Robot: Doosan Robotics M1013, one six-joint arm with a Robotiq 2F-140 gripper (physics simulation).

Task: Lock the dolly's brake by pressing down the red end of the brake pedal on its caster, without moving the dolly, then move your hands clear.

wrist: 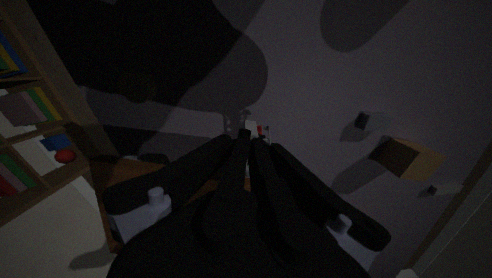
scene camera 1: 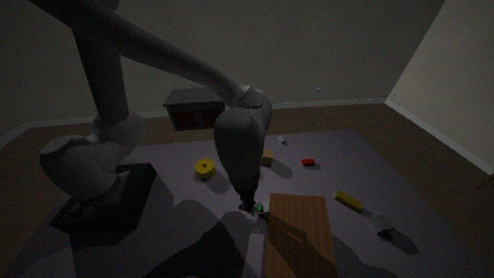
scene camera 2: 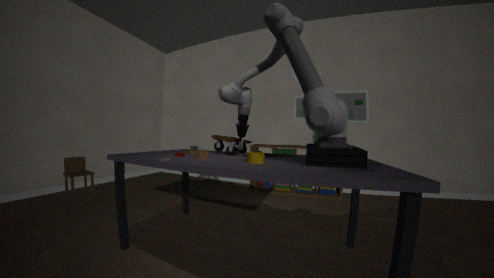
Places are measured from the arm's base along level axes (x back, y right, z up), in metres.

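Where they show: gripper, fingertip midpoint: [wrist: 248,129] [scene camera 1: 251,211] [scene camera 2: 240,145]; arm's base, origin of the base link: [scene camera 1: 104,191] [scene camera 2: 331,146].
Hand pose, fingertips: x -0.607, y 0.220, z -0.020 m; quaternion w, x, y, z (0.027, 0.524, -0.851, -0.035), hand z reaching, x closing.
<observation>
Each offset is from my fingertips to the top centre of the thing. "spot": to the spot under its first point. Level surfaces: height alone.
The dolly has a brown wooden board [scene camera 1: 299,227] [scene camera 2: 226,138] [wrist: 122,170] on dark-wheeled casters. In the scene camera 2 view the board looks tilted, its right end lower beside my gripper. My gripper [scene camera 1: 246,206] [scene camera 2: 241,137] [wrist: 248,129] is shut and empty, pointing down at the caster at the board's edge. A green pedal part @(spot: dy -0.006, dx -0.036, dz +0.005 m) [scene camera 1: 259,207] shows just right of the fingertips in the scene camera 1 view. The red pedal end @(spot: dy -0.015, dx -0.007, dz +0.000 m) [wrist: 259,130] shows just beyond the fingertips in the wrist view, beside a white part. Whether the fingertips touch the pedal is hidden.
A yellow cylinder @(dy -0.299, dx +0.173, dz -0.023 m) [scene camera 1: 204,169] [scene camera 2: 256,158], a tan block @(dy -0.295, dx -0.174, dz -0.017 m) [scene camera 1: 267,157] [scene camera 2: 202,155] [wrist: 425,160] and a red brick @(dy -0.214, dx -0.396, dz -0.053 m) [scene camera 1: 307,162] [scene camera 2: 180,154] stand on the table @(dz -0.077 m) [scene camera 2: 280,172]. A yellow bar @(dy +0.043, dx -0.458, dz -0.053 m) [scene camera 1: 348,201] and a grey block @(dy +0.171, dx -0.512, dz -0.025 m) [scene camera 1: 382,223] lie right of the dolly.
</observation>
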